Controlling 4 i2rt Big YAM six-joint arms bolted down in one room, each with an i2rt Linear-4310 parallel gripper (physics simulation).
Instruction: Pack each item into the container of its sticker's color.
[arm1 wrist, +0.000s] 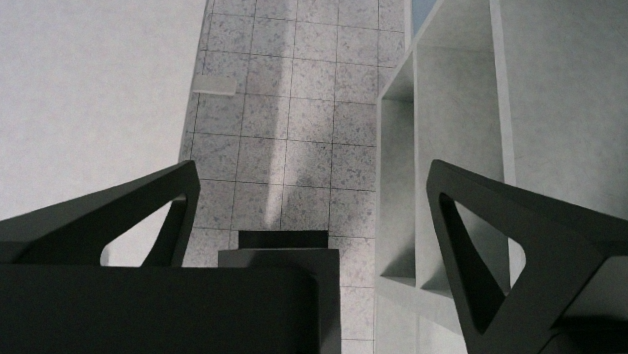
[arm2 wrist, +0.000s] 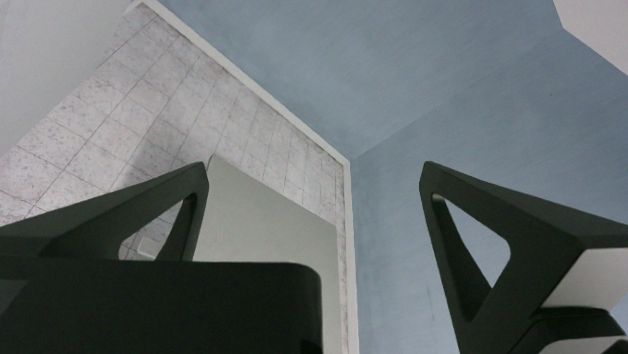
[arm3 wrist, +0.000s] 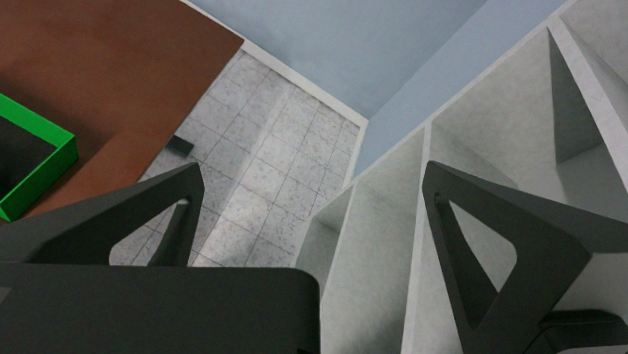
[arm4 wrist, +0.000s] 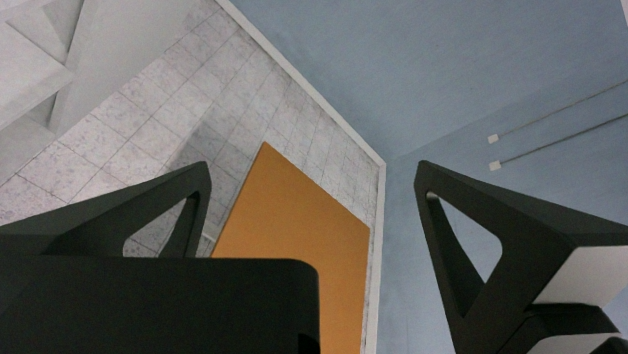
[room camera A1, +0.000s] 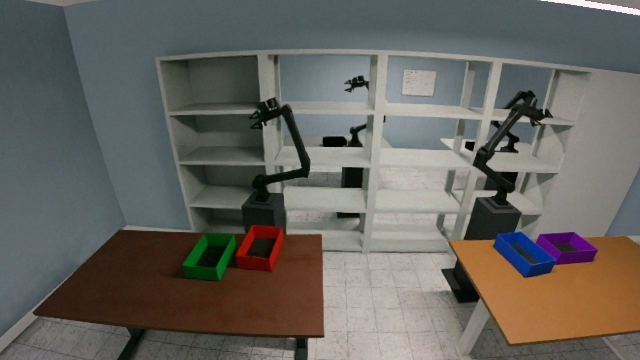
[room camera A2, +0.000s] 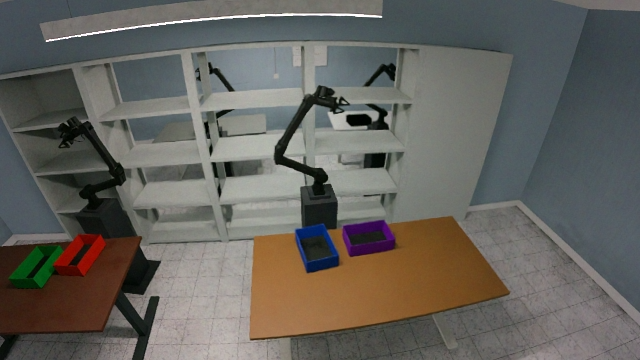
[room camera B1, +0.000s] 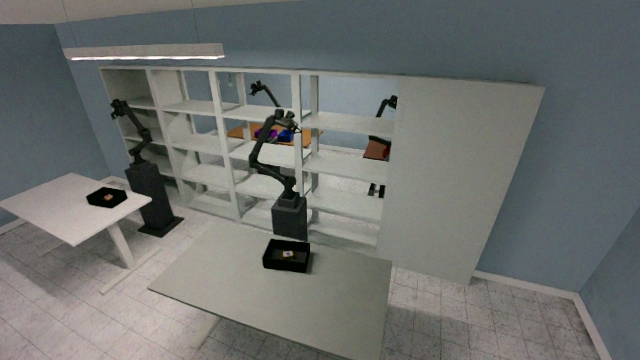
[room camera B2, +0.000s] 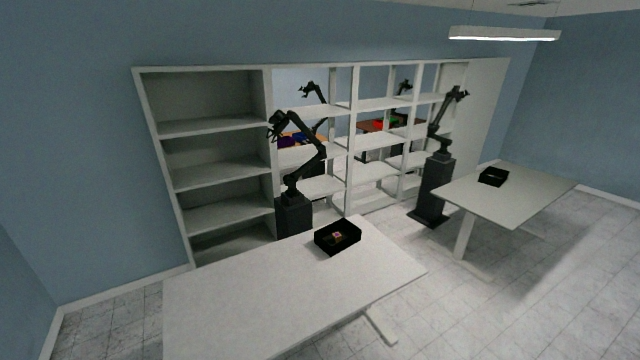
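A small item with a blue sticker (room camera B1: 288, 254) lies in a black bin (room camera B1: 285, 264) on the grey table. A small item with a purple sticker (room camera B2: 337, 235) lies in a black bin (room camera B2: 346, 244) on the white table. Green (room camera A1: 202, 272) (room camera A2: 25, 282) (arm3 wrist: 45, 175) and red (room camera A1: 254, 263) (room camera A2: 69, 270) containers stand on the brown table, blue (room camera A1: 540, 267) (room camera A2: 322, 263) and purple (room camera A1: 577, 257) (room camera A2: 372, 248) ones on the orange table. The grippers of arm1 (arm1 wrist: 312, 162), arm2 (arm2 wrist: 315, 164), arm3 (arm3 wrist: 313, 165) and arm4 (arm4 wrist: 312, 164) are open and empty, away from the items.
A white shelf unit (room camera A1: 382, 150) (room camera A2: 308, 115) (room camera B1: 218, 115) (room camera B2: 355, 115) with open bays stands between the two pairs of arms. The brown table (room camera A1: 150, 300), orange table (room camera A2: 400, 285), grey table (room camera B1: 340, 300) and white table (room camera B2: 250, 300) stand in front of the arm pedestals.
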